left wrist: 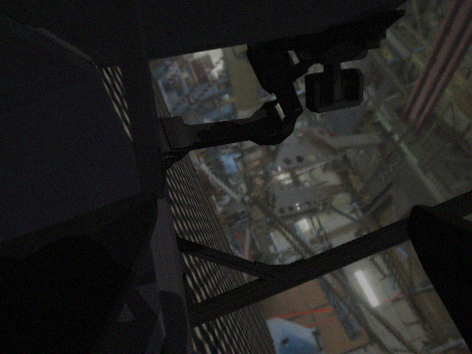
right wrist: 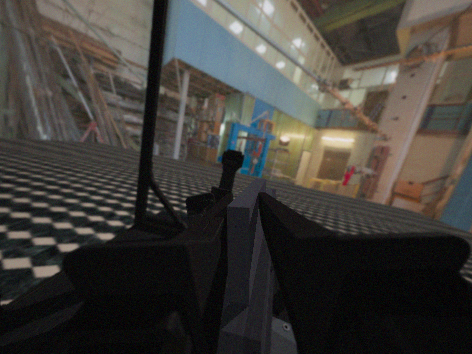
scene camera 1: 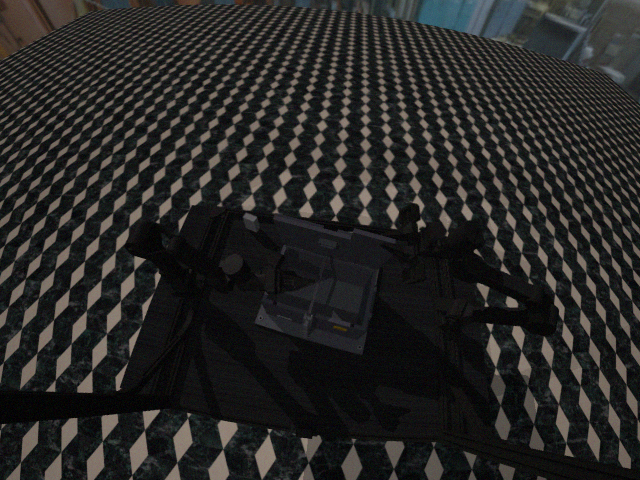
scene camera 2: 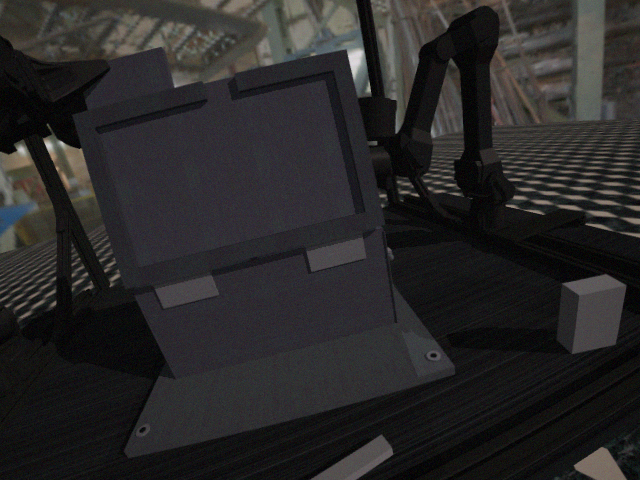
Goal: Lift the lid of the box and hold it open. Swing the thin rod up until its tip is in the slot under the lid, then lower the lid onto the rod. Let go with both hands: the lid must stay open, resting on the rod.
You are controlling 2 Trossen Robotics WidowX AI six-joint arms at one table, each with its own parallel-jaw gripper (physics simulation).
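Pixels of known places: left gripper, fingertip midpoint: (left wrist: 281, 210) (scene camera 1: 312, 281); right gripper, fingertip midpoint: (right wrist: 245, 199) (scene camera 1: 380, 239) (scene camera 2: 111, 68); left arm's base at its link origin: (scene camera 1: 191, 291) (scene camera 2: 488, 225); right arm's base at its link origin: (scene camera 1: 446, 324) (scene camera 2: 9, 383).
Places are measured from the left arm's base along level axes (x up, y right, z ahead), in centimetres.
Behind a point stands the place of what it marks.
Observation:
The grey box (scene camera 1: 318, 297) {z 45.1, x -0.7, y -5.2 cm} (scene camera 2: 270, 310) {z 47.5, x 6.1, y -14.4 cm} stands on its base plate (scene camera 1: 268, 319) {z 29.3, x -0.7, y 4.9 cm} (scene camera 2: 270, 395) {z 50.3, x -0.7, y -21.0 cm} in the middle of the dark mat. Its lid (scene camera 1: 332, 233) {z 46.1, x 33.5, y -10.1 cm} (scene camera 2: 223, 167) {z 47.8, x 24.4, y -12.6 cm} (right wrist: 243, 239) {z 60.2, x 36.9, y -7.5 cm} stands raised, close to upright. My right gripper (scene camera 1: 405, 232) (scene camera 2: 90, 76) (right wrist: 245, 199) {z 56.8, x 37.8, y -7.3 cm} is shut on the lid's outer edge and holds it up. My left gripper (scene camera 1: 262, 277) is open and empty, low at the box's left side. The left wrist view is too dark to show the thin rod, and I cannot make it out for sure in the other views.
The black mat (scene camera 1: 223, 381) {z 18.7, x -1.9, y 26.8 cm} (scene camera 2: 485, 310) {z 19.6, x -1.9, y -20.1 cm} lies on a checkered table (scene camera 1: 318, 119). A small grey block (scene camera 1: 250, 221) {z 15.8, x 5.0, y -29.4 cm} sits behind the box's left corner. A loose grey bar (scene camera 2: 356, 459) {z 44.1, x -0.9, y -31.9 cm} lies on the mat behind the box. The left arm (scene camera 2: 461, 105) {z 3.6, x 24.6, y 1.4 cm} rises beyond the lid.

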